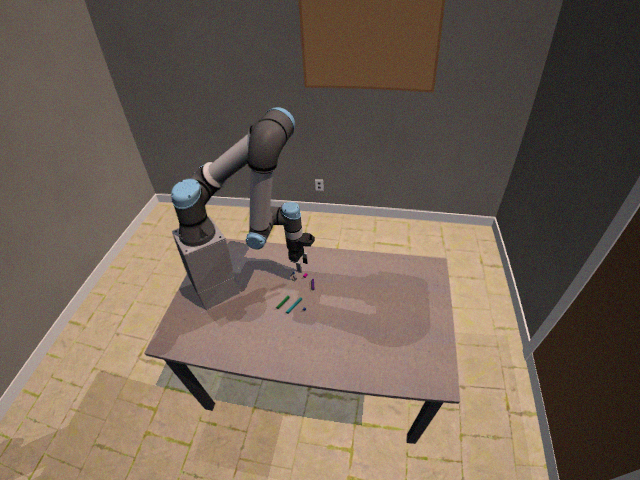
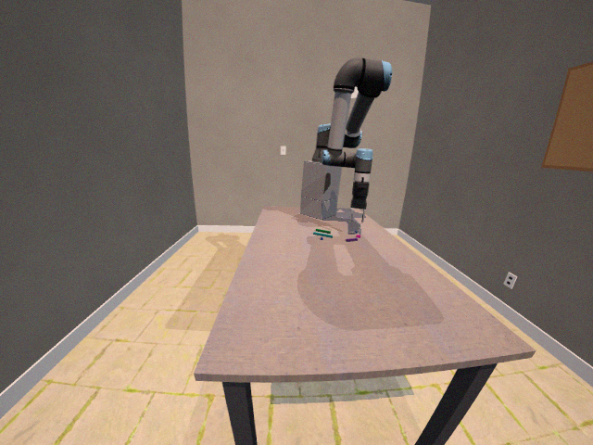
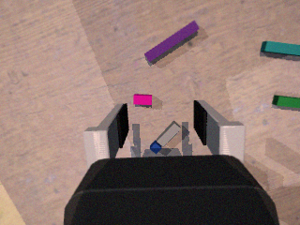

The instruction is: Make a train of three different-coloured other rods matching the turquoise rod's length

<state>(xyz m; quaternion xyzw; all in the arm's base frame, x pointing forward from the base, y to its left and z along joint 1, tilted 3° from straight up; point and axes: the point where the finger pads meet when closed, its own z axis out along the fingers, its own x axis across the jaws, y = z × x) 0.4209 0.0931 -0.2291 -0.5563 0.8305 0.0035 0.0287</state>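
Right now the purple rod is 50 mm ahead of my hand, 40 mm to the right of it and 100 mm below it. From my hand the other things lie so: magenta rod 10 mm ahead, 20 mm to the left, 100 mm below; then grey rod 40 mm behind, 10 mm to the left, 100 mm below; then turquoise rod 20 mm behind, 160 mm to the right, 100 mm below.
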